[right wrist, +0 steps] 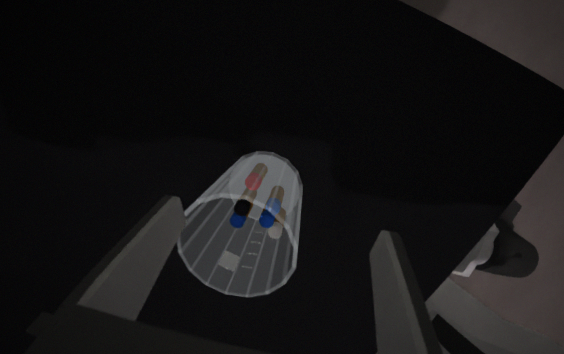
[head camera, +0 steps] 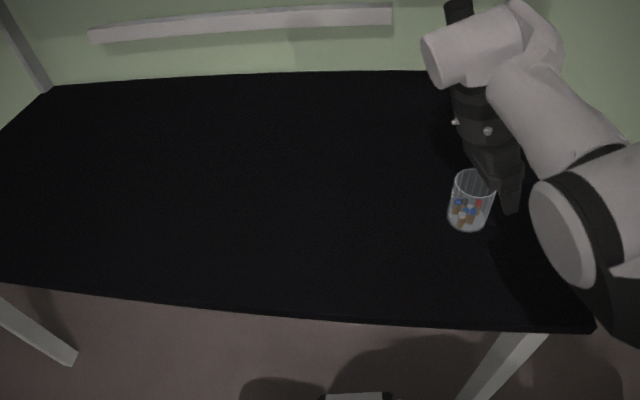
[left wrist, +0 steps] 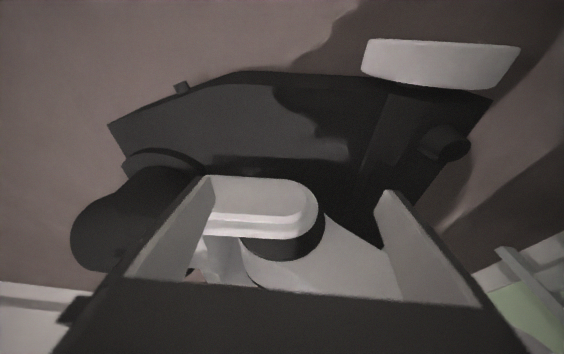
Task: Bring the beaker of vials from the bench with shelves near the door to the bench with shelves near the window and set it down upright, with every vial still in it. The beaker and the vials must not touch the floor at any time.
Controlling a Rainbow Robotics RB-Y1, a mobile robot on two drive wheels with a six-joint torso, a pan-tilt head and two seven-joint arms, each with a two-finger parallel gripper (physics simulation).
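A clear beaker [head camera: 472, 186] [right wrist: 250, 247] stands upright on the black bench top [head camera: 225, 190] [right wrist: 150, 65], near its right end in the head view. Several small brown vials [head camera: 467, 214] [right wrist: 254, 181] with blue, red, white and black caps lie inside it, near its bottom. My right gripper [head camera: 501, 200] [right wrist: 275, 225] is open and empty, close beside the beaker. In the right wrist view the rim lies between the finger lines, nearer the left-hand finger; whether they touch is unclear. My left gripper [left wrist: 295, 194] is open and empty, above the robot's base.
A long pale bar [head camera: 240, 22] runs along the green wall behind the bench, and a grey post [head camera: 30, 50] rises at the back left. A pale bench leg [head camera: 505, 362] stands below the front right. Floor shows beyond the bench edges.
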